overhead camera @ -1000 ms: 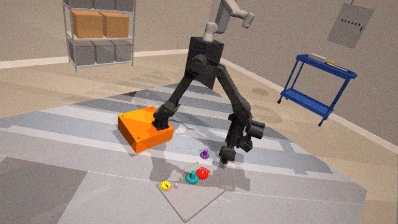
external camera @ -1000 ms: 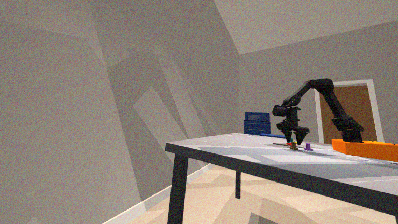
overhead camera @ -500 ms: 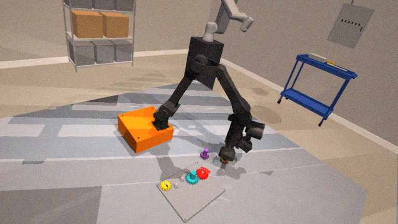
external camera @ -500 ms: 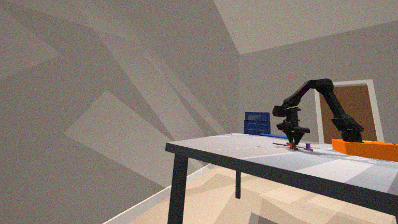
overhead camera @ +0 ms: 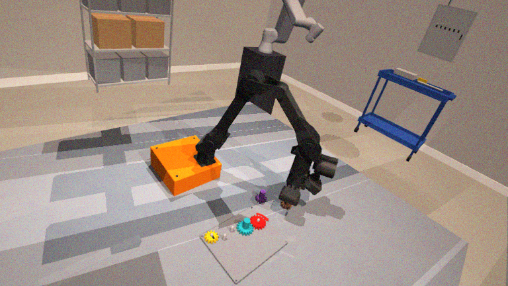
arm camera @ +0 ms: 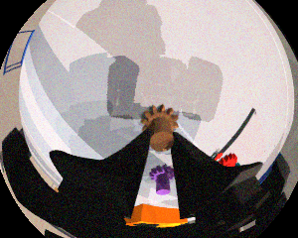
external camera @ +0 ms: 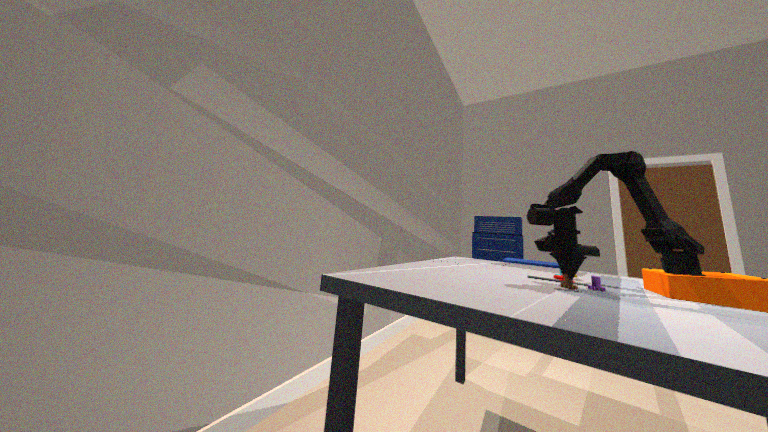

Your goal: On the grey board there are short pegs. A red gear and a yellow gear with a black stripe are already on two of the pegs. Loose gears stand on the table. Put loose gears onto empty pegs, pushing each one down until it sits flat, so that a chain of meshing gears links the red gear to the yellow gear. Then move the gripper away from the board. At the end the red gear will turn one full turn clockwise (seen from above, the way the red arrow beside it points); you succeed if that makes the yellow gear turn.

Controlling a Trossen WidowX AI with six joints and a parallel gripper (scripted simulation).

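The teal gear is 1 cm ahead of my gripper tip and 20 cm to the right of it. The rest, counted from my gripper tip: red arrow (12 cm to the right, 2 cm below); purple gear (7 cm behind, 6 cm to the right, 1 cm below); brown gear (1 cm below).
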